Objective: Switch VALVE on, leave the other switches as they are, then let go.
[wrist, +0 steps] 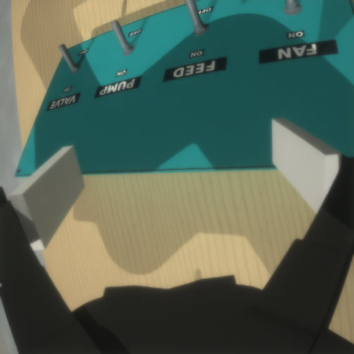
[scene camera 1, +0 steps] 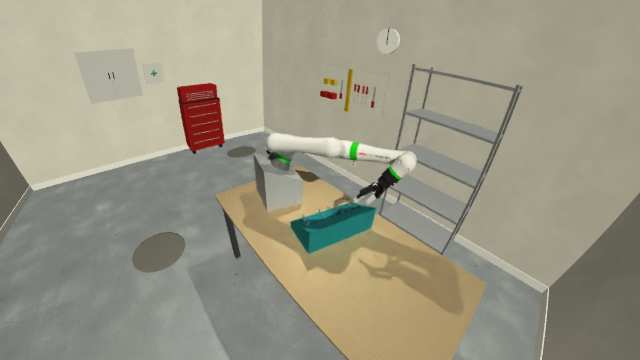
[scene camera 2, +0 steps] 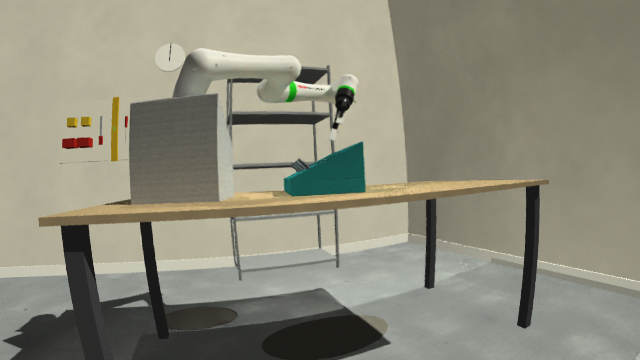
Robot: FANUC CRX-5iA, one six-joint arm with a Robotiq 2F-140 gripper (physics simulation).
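Seen in the pictures: gripper, fingertip midpoint: [scene camera 1: 360,202] [scene camera 2: 334,132]; arm's base, origin of the base link: [scene camera 1: 279,165] [scene camera 2: 181,129].
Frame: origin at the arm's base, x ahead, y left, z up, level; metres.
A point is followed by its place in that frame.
Note:
The teal switch box [scene camera 1: 342,232] {x 0.672, y 0.000, z -0.184 m} [scene camera 2: 342,172] {x 0.541, y -0.214, z -0.190 m} [wrist: 150,130] stands on the table with a sloped top. In the wrist view, the VALVE lever [wrist: 68,58] is at the far left, tilted away from its ON mark to the OFF side. The PUMP lever [wrist: 122,38] and FEED lever [wrist: 195,17] also lean to OFF. The FAN lever [wrist: 292,6] is cut off by the frame, so its tilt is unclear. My gripper [scene camera 1: 363,198] {x 0.684, y 0.120, z 0.005 m} [scene camera 2: 333,135] {x 0.684, y 0.120, z 0.005 m} [wrist: 173,152] is open and empty, above the high part of the slope near the box's FAN end, away from VALVE.
The wooden table [scene camera 1: 400,315] {x 1.230, y -0.158, z -0.261 m} [scene camera 2: 450,187] {x 0.906, y -0.375, z -0.261 m} carries the grey robot pedestal [scene camera 1: 280,187] {x 0.158, y -0.104, z -0.074 m} [scene camera 2: 175,150] {x -0.009, y -0.172, z -0.097 m} beside the box. A metal shelf rack [scene camera 1: 480,175] stands behind the table, near the gripper. A red tool cabinet [scene camera 1: 202,120] is by the wall.

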